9 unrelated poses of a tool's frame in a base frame.
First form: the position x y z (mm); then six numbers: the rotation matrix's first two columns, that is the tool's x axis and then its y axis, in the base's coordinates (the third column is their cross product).
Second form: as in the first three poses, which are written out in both.
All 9 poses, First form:
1: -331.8 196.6 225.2 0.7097 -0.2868 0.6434 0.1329 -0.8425 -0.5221
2: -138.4 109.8 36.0 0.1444 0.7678 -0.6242 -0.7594 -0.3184 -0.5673
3: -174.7 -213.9 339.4 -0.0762 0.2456 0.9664 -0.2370 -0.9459 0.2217
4: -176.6 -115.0 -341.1 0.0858 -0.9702 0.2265 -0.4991 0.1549 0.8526
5: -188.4 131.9 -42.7 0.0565 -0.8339 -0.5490 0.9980 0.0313 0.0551
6: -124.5 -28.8 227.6 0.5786 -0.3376 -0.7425 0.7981 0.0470 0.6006
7: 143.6 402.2 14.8 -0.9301 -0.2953 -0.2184 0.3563 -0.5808 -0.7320
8: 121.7 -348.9 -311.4 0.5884 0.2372 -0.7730 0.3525 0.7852 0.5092
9: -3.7 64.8 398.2 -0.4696 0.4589 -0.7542 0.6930 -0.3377 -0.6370
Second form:
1: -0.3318 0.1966 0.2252 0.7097 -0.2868 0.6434 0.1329 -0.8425 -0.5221
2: -0.1384 0.1098 0.0360 0.1444 0.7678 -0.6242 -0.7594 -0.3184 -0.5673
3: -0.1747 -0.2139 0.3394 -0.0762 0.2456 0.9664 -0.2370 -0.9459 0.2217
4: -0.1766 -0.1150 -0.3411 0.0858 -0.9702 0.2265 -0.4991 0.1549 0.8526
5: -0.1884 0.1319 -0.0427 0.0565 -0.8339 -0.5490 0.9980 0.0313 0.0551
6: -0.1245 -0.0288 0.2276 0.5786 -0.3376 -0.7425 0.7981 0.0470 0.6006
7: 0.1436 0.4022 0.0148 -0.9301 -0.2953 -0.2184 0.3563 -0.5808 -0.7320
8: 0.1217 -0.3489 -0.3114 0.5884 0.2372 -0.7730 0.3525 0.7852 0.5092
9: -0.0037 0.0648 0.3982 -0.4696 0.4589 -0.7542 0.6930 -0.3377 -0.6370
